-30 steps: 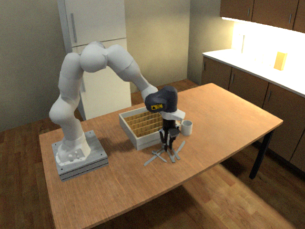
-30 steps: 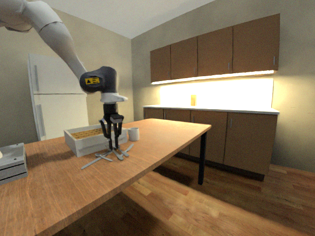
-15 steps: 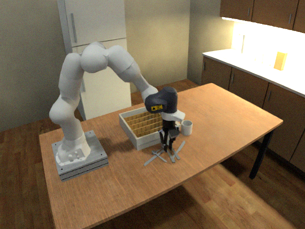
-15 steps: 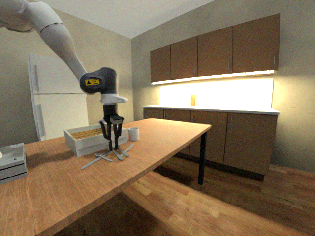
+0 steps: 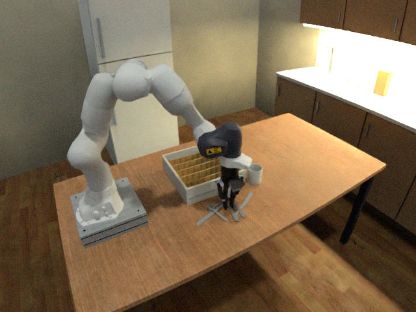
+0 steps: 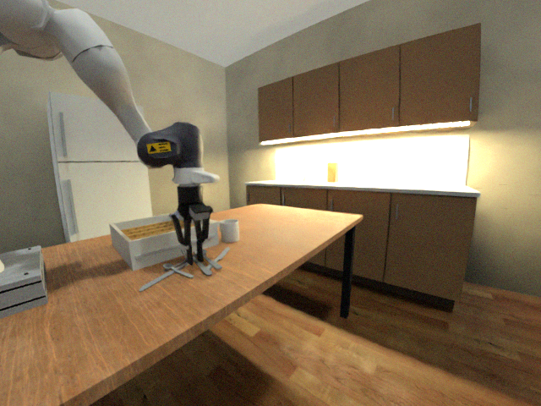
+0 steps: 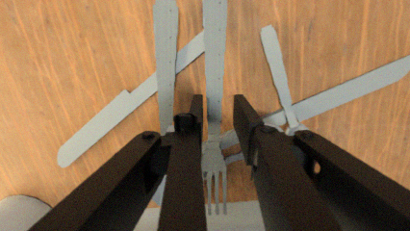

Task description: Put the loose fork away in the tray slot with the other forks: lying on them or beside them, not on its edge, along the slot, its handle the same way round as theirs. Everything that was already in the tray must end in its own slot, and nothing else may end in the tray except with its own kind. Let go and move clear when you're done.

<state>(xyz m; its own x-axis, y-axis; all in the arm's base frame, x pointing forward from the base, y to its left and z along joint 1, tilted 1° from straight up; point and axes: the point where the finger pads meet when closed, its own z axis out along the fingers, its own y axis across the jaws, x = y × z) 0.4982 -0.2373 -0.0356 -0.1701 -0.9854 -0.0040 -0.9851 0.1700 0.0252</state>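
Right now the spoon is 70 mm behind my hand, 40 mm below it and 30 mm to the left of it. The rest, counted from my hand: white mug: 250 mm ahead, 110 mm to the left, 10 mm below; cutlery tray: 290 mm to the left, 30 mm ahead, 10 mm below.
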